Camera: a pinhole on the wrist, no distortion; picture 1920 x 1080 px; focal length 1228.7 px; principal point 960.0 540.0 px. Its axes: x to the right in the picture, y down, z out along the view. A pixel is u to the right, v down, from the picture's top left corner.
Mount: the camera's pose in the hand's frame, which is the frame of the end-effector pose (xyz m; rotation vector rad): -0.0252 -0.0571 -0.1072 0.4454 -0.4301 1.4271
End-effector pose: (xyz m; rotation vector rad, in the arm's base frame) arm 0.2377 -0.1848 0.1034 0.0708 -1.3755 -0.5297
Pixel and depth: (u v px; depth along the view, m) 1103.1 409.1 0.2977
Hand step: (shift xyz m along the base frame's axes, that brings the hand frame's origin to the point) -0.2122 -0.1284 -0.0286
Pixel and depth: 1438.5 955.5 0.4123
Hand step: -0.3696 0.0314 -0.1179
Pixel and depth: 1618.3 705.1 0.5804
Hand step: -0.5605 0.0856 0.0057
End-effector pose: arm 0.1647 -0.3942 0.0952 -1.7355 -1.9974 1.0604
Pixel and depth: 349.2 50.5 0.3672
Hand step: -0.3929 0.0559 0.1961
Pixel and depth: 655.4 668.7 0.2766
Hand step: -0.2328 -0.0930 0.1319
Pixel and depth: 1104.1 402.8 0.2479
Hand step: -0.1978 -0.0390 0.0349
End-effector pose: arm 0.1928 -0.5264 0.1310 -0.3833 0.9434 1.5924
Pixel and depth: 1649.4 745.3 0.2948
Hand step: 0.1414 0.1294 0.1620
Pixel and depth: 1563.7 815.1 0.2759
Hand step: 0.1503 0.0958 0.1481
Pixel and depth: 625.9 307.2 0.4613
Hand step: 0.4316 0.1799 -0.0483
